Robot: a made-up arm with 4 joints.
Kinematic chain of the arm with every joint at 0, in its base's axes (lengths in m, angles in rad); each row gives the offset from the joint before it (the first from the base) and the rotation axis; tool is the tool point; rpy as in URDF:
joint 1: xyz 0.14 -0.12 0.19 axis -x
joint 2: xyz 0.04 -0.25 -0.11 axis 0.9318 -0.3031 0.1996
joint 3: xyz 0 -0.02 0.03 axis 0.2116 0.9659 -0.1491
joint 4: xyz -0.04 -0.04 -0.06 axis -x
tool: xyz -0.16 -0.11 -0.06 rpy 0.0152 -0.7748 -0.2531
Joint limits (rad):
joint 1: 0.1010..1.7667
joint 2: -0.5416..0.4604
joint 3: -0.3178..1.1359
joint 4: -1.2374..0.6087
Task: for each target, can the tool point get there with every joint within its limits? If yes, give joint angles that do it. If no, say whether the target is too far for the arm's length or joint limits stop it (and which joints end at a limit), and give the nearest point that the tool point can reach.
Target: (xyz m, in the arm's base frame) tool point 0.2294 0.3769 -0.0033
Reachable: no: joint limits stop it (at a limit: joint 1, joint 2, joint 3, joint 4) | nearest point 0.0335 0.0718 0.4434 | short by 0.575 m
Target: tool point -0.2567 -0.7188 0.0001
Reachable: no: too far | nearest point -0.0525 -0.5464 0.0648 | short by 0.275 m
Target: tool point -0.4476 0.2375 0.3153
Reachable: no: too far | nearest point -0.0556 -0.0052 0.4045 | short by 0.470 m
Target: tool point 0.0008 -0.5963 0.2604
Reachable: yes | joints 0.5707 -0.1893 -0.2085 -0.0930
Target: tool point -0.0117 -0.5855 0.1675
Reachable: yes | joints 0.2634 -0.1955 -0.1608 0.2973
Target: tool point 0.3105 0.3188 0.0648
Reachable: no: joint limits stop it (at a limit: joint 1, joint 2, joint 3, joint 4) | nearest point 0.0335 0.0718 0.4434 | short by 0.530 m
